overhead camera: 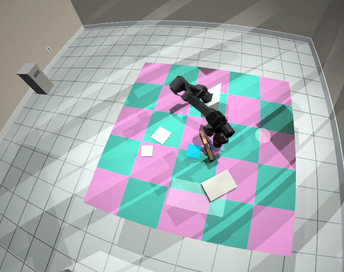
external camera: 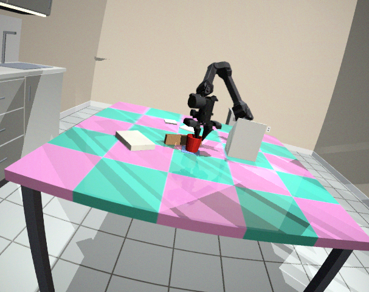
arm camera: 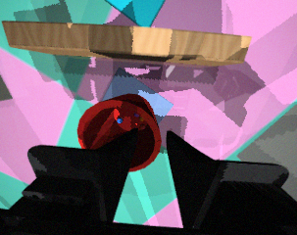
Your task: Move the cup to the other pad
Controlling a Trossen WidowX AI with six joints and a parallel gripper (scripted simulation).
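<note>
Right now my gripper tip is 3 cm short of the red cup, 1 cm to the right of it and 1 cm above it. Also, from my gripper tip: flat grey slab (29 cm ahead, 9 cm to the left, 4 cm below); then cyan pad (12 cm to the right, 12 cm ahead, 6 cm below); then wooden bar (7 cm ahead, 5 cm to the right, 4 cm below).
</note>
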